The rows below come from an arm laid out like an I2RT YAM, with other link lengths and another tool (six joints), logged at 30 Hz.
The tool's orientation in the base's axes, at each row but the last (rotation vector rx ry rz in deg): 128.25, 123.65, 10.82; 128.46, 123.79, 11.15; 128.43, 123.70, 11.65; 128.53, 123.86, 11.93; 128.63, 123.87, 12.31; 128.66, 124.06, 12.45; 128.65, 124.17, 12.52; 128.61, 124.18, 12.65
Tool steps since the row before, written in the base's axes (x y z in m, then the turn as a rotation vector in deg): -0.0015, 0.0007, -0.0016, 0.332, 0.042, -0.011; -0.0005, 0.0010, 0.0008, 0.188, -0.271, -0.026; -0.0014, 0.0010, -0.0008, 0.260, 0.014, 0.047; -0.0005, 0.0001, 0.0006, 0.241, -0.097, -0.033; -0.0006, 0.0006, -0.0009, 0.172, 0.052, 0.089; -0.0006, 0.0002, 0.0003, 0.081, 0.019, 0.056; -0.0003, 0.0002, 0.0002, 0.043, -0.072, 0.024; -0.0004, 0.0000, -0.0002, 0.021, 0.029, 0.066
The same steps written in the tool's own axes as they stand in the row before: 0.0005, -0.0017, 0.0015, 0.052, 0.327, 0.049; 0.0010, -0.0005, -0.0008, -0.266, 0.195, 0.026; 0.0009, -0.0015, 0.0007, 0.026, 0.263, -0.017; 0.0001, -0.0004, -0.0006, -0.092, 0.240, 0.051; 0.0005, -0.0007, 0.0009, 0.065, 0.178, -0.065; 0.0002, -0.0006, -0.0003, 0.026, 0.086, -0.045; 0.0002, -0.0003, -0.0002, -0.068, 0.048, -0.025; 0.0000, -0.0004, 0.0002, 0.036, 0.027, -0.060
